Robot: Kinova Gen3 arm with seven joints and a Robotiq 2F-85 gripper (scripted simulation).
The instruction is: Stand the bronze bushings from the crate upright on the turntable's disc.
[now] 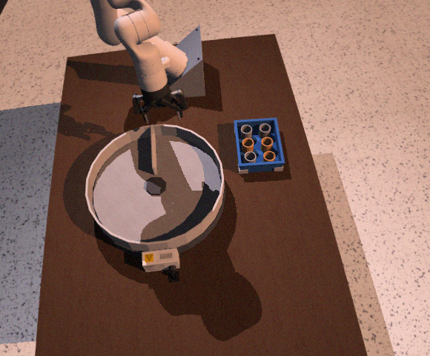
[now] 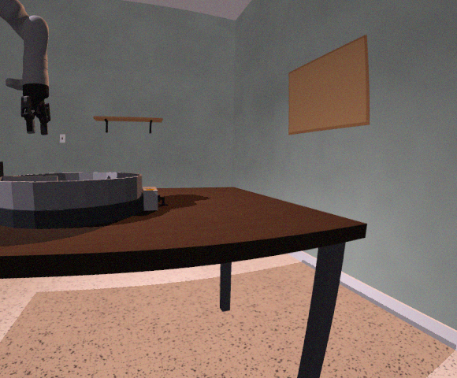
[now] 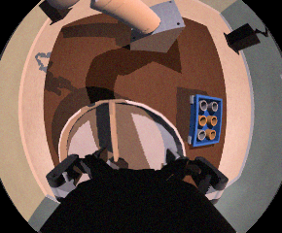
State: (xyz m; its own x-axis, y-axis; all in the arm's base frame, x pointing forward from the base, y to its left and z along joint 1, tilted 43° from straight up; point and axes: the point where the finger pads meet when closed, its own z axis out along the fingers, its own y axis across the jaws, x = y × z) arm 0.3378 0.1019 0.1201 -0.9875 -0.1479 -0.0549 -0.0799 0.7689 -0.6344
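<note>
Now: the blue crate 5 cm behind my hand, 29 cm to the left of it and 21 cm below it. Round my hand: turntable 14 cm ahead, 4 cm to the right, 18 cm below; then grey turntable disc 13 cm ahead, 4 cm to the right, 18 cm below.
</note>
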